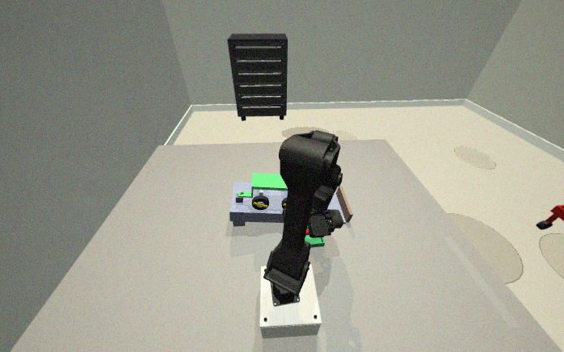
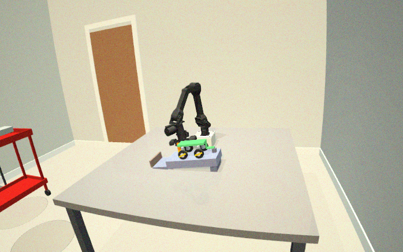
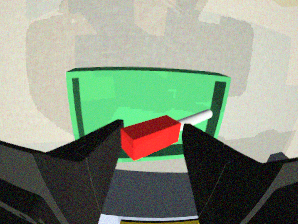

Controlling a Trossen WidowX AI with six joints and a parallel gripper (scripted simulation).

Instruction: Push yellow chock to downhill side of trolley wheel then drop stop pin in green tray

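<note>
Right now my gripper tip is 4 cm above the green tray. Also, from my gripper tip: yellow chock: 7 cm ahead, 5 cm above; then grey-blue ramp: 14 cm ahead, 8 cm to the left, 2 cm above; then red-headed stop pin: 2 cm to the left.
</note>
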